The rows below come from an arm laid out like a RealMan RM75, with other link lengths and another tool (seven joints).
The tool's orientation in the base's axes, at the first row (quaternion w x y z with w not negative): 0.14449 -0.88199 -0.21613 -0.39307
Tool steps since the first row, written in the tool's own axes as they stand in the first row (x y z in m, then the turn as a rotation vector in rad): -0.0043 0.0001 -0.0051 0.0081 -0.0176 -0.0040; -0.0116 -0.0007 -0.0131 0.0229 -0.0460 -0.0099; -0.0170 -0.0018 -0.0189 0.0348 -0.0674 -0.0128; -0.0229 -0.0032 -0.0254 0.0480 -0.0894 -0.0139; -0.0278 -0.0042 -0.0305 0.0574 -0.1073 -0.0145; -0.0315 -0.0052 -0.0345 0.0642 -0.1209 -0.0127; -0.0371 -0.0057 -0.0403 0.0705 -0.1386 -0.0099; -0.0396 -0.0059 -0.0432 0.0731 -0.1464 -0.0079; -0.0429 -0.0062 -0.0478 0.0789 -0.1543 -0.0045; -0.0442 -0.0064 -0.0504 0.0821 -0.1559 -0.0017
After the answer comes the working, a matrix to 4 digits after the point.
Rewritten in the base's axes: -0.0057 -0.0034 0.0001 -0.0064 0.0157 0.0102; -0.0155 -0.0081 -0.0002 -0.0153 0.0417 0.0276; -0.0230 -0.0110 -0.0004 -0.0206 0.0622 0.0403; -0.0313 -0.0142 -0.0005 -0.0243 0.0843 0.0529; -0.0379 -0.0168 -0.0009 -0.0279 0.1020 0.0619; -0.0432 -0.0186 -0.0010 -0.0295 0.1163 0.0670; -0.0504 -0.0221 -0.0014 -0.0327 0.1345 0.0715; -0.0538 -0.0238 -0.0014 -0.0337 0.1428 0.0728; -0.0589 -0.0264 -0.0009 -0.0320 0.1526 0.0757; -0.0614 -0.0277 -0.0001 -0.0292 0.1561 0.0764
The tool's axes in the first row as the columns of a matrix, in the base's axes (rounded; the answer above uses it unrounded):
0.5976 0.4948 0.6309
0.2677 -0.8648 0.4248
0.7558 -0.0850 -0.6492

